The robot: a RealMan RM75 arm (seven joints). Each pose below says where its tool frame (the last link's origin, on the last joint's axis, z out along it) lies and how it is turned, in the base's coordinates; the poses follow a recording.
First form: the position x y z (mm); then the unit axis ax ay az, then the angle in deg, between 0 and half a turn.
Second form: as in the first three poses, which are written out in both.
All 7 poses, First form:
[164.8 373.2 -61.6 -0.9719 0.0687 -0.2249 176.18]
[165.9 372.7 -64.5 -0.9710 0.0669 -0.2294 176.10]
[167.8 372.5 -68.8 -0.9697 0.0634 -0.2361 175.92]
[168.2 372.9 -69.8 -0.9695 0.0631 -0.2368 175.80]
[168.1 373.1 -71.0 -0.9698 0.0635 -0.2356 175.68]
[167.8 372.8 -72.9 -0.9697 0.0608 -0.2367 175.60]
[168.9 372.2 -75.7 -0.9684 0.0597 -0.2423 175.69]
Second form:
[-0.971 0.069 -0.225 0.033 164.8 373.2 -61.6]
[-0.970 0.067 -0.229 0.034 165.9 372.7 -64.5]
[-0.969 0.063 -0.236 0.036 167.8 372.5 -68.8]
[-0.969 0.063 -0.237 0.037 168.2 372.9 -69.8]
[-0.969 0.063 -0.235 0.038 168.1 373.1 -71.0]
[-0.969 0.061 -0.237 0.038 167.8 372.8 -72.9]
[-0.968 0.060 -0.242 0.038 168.9 372.2 -75.7]

